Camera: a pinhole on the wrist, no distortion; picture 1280 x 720 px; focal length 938.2 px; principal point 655.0 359.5 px. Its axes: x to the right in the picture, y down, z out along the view. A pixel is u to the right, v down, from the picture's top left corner.
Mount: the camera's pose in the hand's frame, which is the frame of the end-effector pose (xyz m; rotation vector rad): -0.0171 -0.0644 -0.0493 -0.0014 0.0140 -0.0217
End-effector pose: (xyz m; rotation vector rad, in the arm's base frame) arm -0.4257 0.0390 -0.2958 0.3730 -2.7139 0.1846
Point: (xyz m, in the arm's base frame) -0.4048 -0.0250 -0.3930
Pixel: 473 385
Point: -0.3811 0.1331 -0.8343
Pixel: 153 686
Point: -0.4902 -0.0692 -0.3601
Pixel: 1099 270
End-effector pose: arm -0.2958 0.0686 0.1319 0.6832 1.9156 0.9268
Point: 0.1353 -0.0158 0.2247
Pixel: outside the picture
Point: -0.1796 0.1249 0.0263
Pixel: 889 462
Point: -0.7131 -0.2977 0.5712
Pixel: behind the camera
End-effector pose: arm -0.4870 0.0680 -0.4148 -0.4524 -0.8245 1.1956
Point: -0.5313 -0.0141 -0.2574
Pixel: 570 136
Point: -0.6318 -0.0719 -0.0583
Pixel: 603 29
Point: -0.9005 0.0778 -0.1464
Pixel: 736 606
